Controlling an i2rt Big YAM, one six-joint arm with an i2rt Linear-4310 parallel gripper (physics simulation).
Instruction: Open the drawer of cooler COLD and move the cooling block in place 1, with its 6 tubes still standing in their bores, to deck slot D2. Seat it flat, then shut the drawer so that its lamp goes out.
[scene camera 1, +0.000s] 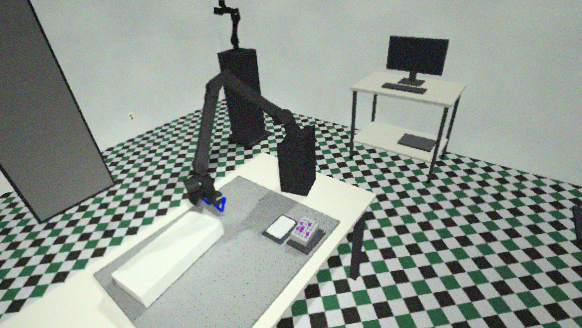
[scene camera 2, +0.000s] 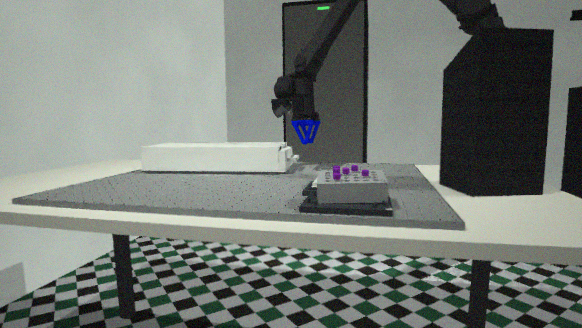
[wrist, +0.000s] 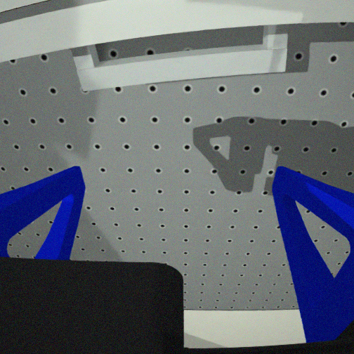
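Seen in the pictures: gripper, fingertip midpoint: (scene camera 1: 216, 207) (scene camera 2: 307, 143); arm's base, origin of the base link: (scene camera 1: 295, 135) (scene camera 2: 494, 52).
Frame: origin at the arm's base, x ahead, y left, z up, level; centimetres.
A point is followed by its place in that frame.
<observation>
The long white cooler (scene camera 1: 167, 252) @[z -24.2, x 80.7, y -14.7 cm] (scene camera 2: 210, 157) @[z -27.4, x 77.1, y -6.3 cm] has its front panel (wrist: 150, 25) and bar handle (wrist: 185, 70) (scene camera 2: 295, 158) @[z -28.3, x 52.1, y -13.9 cm] towards my side. A dark strip shows behind the panel at the wrist view's top left; I cannot tell whether the drawer is fully shut. No lit lamp can be made out. My gripper (scene camera 1: 216, 206) @[z -24.0, x 48.7, y -18.0 cm] (scene camera 2: 305, 142) @[z -24.0, x 48.7, y -18.0 cm] (wrist: 178, 176) is open and empty, above the board just beyond the handle, not touching it. A grey block (scene camera 1: 303, 233) @[z -27.8, x 36.7, y 28.0 cm] (scene camera 2: 352, 192) @[z -29.2, x 33.9, y 31.4 cm] with several purple-capped tubes upright sits on a dark deck slot (scene camera 1: 299, 247) @[z -31.4, x 42.2, y 29.2 cm] (scene camera 2: 345, 209) @[z -31.6, x 35.1, y 34.4 cm]. Slot labels are unreadable.
A second dark slot holding a white plate (scene camera 1: 281, 226) @[z -30.0, x 36.9, y 14.9 cm] lies beside the block, towards the cooler. The perforated board (scene camera 1: 235, 280) @[z -32.5, x 70.8, y 15.5 cm] (scene camera 2: 200, 192) @[z -32.5, x 68.4, y 20.4 cm] (wrist: 155, 210) bears cooler and slots on the pale table (scene camera 1: 350, 192) @[z -33.9, x -9.4, y 30.5 cm]. The arm's black pedestal (scene camera 1: 296, 165) @[z -13.1, x 8.3, y 5.5 cm] (scene camera 2: 495, 115) @[z -15.4, x 2.5, y 9.6 cm] stands at the board's end.
</observation>
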